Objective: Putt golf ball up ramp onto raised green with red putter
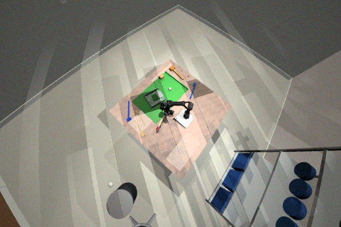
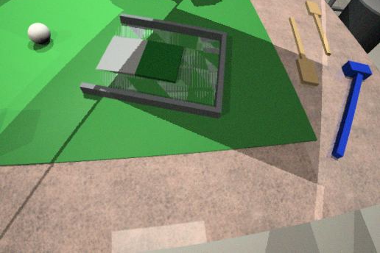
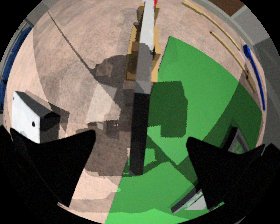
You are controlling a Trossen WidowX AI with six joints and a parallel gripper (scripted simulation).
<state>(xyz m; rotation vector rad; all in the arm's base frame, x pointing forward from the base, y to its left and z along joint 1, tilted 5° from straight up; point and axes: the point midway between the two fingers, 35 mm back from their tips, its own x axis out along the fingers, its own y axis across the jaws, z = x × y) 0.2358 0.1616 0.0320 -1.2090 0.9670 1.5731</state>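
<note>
My gripper tip is now 110 mm to the right of the red putter, 40 mm past it and 10 mm above it. Also, from my gripper tip: blue putter (380 mm ahead, 330 mm to the left, 50 mm below); white golf ball (330 mm to the right, 230 mm ahead, 40 mm below).
</note>
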